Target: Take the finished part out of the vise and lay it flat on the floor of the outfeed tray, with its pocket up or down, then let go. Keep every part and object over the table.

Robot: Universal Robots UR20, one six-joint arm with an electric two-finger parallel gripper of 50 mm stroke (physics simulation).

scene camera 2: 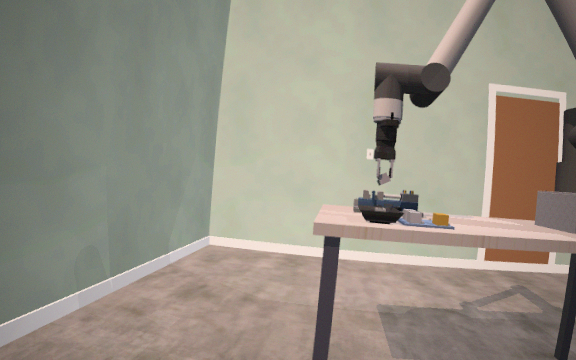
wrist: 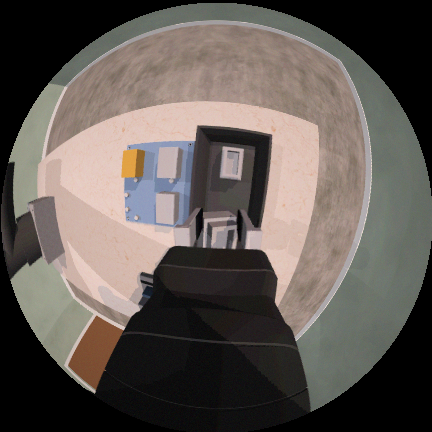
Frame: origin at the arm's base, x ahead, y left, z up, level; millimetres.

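Seen in the pictures: gripper, fingertip midpoint: (scene camera 2: 384,177) (wrist: 219,218); arm's base, origin of the base link: (wrist: 33,233).
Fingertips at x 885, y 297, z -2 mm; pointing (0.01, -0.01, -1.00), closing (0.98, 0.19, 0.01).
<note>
Offsets run from my fingertips to a thing's middle. "spot": to the spot under its first point.
My gripper (scene camera 2: 384,174) (wrist: 219,218) is shut on the finished part {5 mm down, 4 mm ahead, 29 mm right} (scene camera 2: 383,179) (wrist: 220,239), a light grey block with a rectangular pocket. The part is tilted between the fingers and its far end is hidden by the gripper body in the wrist view. The outfeed tray {spot: 129 mm down, 3 mm back, 129 mm left} (scene camera 2: 381,216) (wrist: 262,175) is dark and open-topped. The gripper and part are above it, over its near end in the wrist view. The blue and grey vise {105 mm down, 22 mm back, 341 mm right} (scene camera 2: 387,203) (wrist: 145,297) stands behind the tray in the scene view and is mostly hidden in the wrist view.
Another pocketed grey part {125 mm down, 4 mm ahead, 72 mm left} (wrist: 231,177) lies in the tray's far half. A blue plate {150 mm down, 152 mm back, 0 mm left} (scene camera 2: 427,224) (wrist: 145,192) beside the tray bears two grey blocks {128 mm down, 114 mm back, 50 mm left} (wrist: 169,162) {128 mm down, 103 mm back, 40 mm right} (wrist: 166,208) and an orange block {128 mm down, 205 mm back, 40 mm left} (scene camera 2: 440,219) (wrist: 133,163). A grey pedestal (scene camera 2: 555,210) (wrist: 47,230) stands at the robot's base.
</note>
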